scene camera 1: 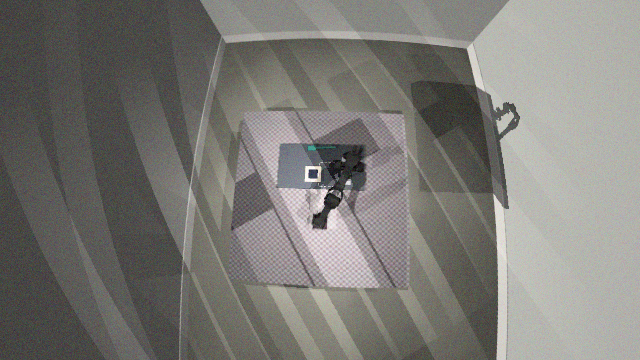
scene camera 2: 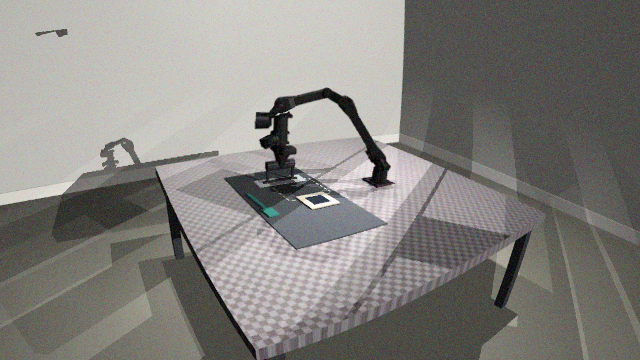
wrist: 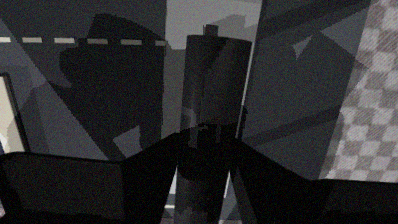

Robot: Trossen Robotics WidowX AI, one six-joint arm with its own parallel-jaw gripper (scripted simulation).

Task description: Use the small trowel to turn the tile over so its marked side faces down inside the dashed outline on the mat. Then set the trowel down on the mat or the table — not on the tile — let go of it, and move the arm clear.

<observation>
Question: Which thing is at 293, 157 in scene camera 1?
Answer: A dark grey mat.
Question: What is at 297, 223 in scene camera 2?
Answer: A dark grey mat.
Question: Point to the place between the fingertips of the gripper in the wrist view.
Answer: At 204, 142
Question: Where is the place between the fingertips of the gripper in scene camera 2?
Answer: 280, 166
</observation>
